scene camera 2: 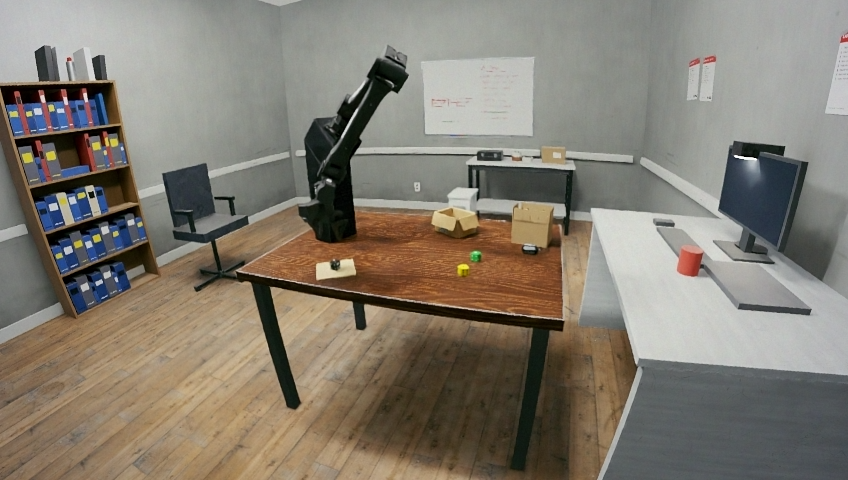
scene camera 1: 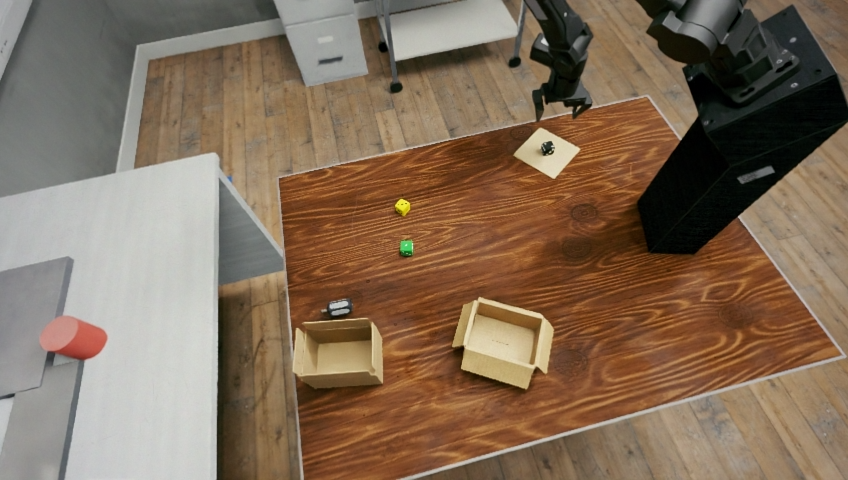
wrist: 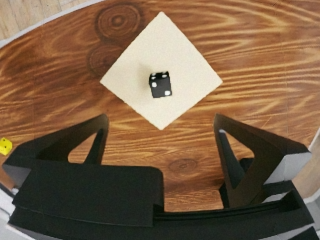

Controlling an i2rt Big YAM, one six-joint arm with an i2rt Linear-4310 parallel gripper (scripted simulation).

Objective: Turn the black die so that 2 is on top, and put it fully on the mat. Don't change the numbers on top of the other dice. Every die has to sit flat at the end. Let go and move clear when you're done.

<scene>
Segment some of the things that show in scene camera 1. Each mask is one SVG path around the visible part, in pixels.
My gripper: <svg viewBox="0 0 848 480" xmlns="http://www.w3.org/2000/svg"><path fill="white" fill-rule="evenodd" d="M582 75L574 80L567 80L567 78L561 77L557 72L553 90L550 90L548 83L542 83L541 89L532 91L535 111L538 111L538 116L536 113L537 123L539 123L545 111L542 96L544 96L546 105L548 103L563 102L564 107L573 107L573 120L591 108L593 101L589 91L587 91L581 81Z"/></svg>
A mat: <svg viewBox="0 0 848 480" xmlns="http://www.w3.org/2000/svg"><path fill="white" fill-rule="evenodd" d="M539 128L513 156L555 179L579 152L580 148ZM552 141L555 146L554 153L544 156L541 152L542 143Z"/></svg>
</scene>
